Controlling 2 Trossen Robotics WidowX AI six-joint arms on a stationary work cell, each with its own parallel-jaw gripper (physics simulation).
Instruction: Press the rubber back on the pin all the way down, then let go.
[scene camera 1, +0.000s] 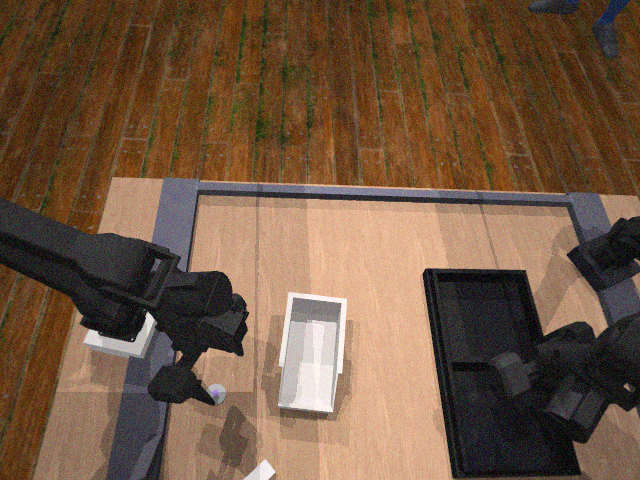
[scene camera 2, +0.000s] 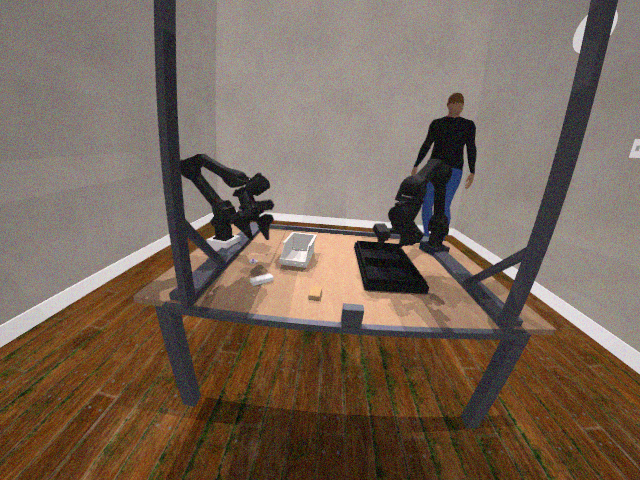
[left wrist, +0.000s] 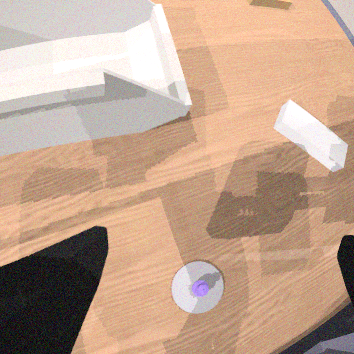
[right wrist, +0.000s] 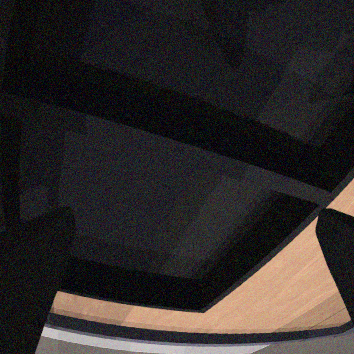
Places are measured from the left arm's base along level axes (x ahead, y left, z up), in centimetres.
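Where they show: left gripper, fingertip midpoint: (scene camera 1: 227, 378) (scene camera 2: 260, 240) (left wrist: 229, 245); right gripper, fingertip midpoint: (scene camera 1: 510, 355) (scene camera 2: 388, 248) (right wrist: 200, 222); left arm's base, origin of the base link: (scene camera 1: 123, 321) (scene camera 2: 223, 237); right arm's base, origin of the base link: (scene camera 1: 609, 258) (scene camera 2: 434, 244).
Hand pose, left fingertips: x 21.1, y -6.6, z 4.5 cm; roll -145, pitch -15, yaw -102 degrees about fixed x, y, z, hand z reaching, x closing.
Things, the pixels of their top centre, and the offset from my left fingertips. "pt": a spot on its surface instead.
- pale round disc, middle of its top: (left wrist: 201, 288) (scene camera 1: 215, 392) dx -2.6, dy -1.1, dz -7.7 cm
- small purple round piece, middle of its top: (left wrist: 202, 288) (scene camera 1: 215, 392) dx -2.6, dy -1.1, dz -7.5 cm
- white bin, surface spot: (left wrist: 110, 122) pt dx +8.0, dy +3.4, dz -6.5 cm
- white block, middle of its top: (left wrist: 317, 133) (scene camera 2: 261, 277) dx +7.3, dy -12.9, dz -7.3 cm
- yellow block, middle of its top: (scene camera 2: 315, 290) dx +25.3, dy -14.0, dz -7.3 cm
- black tray, middle of its top: (right wrist: 190, 155) (scene camera 1: 498, 359) (scene camera 2: 386, 258) dx +45.4, dy +14.5, dz -4.9 cm
A pale round disc (scene camera 1: 222, 397) (left wrist: 184, 296) lies flat on the table below the left arm, and shows small in scene camera 2 (scene camera 2: 252, 261). A small purple round piece (scene camera 1: 215, 393) (left wrist: 200, 288) stands at its centre, seen from above; the pin inside it and how far down it sits cannot be told. My left gripper (scene camera 1: 228, 379) (scene camera 2: 259, 238) (left wrist: 229, 245) is open and empty, above the table near the disc, which shows between its fingers in the left wrist view. My right gripper (scene camera 1: 533, 396) (scene camera 2: 397, 240) (right wrist: 200, 222) is open and empty above the black tray.
A white bin (scene camera 1: 285, 333) (scene camera 2: 296, 266) (left wrist: 110, 122) stands right of the disc. A white block (scene camera 1: 261, 471) (scene camera 2: 262, 279) (left wrist: 310, 135) lies nearby. A yellow block (scene camera 2: 314, 294) (left wrist: 271, 4) lies nearer the table's front edge. The black tray (scene camera 1: 440, 372) (scene camera 2: 393, 289) lies at the right.
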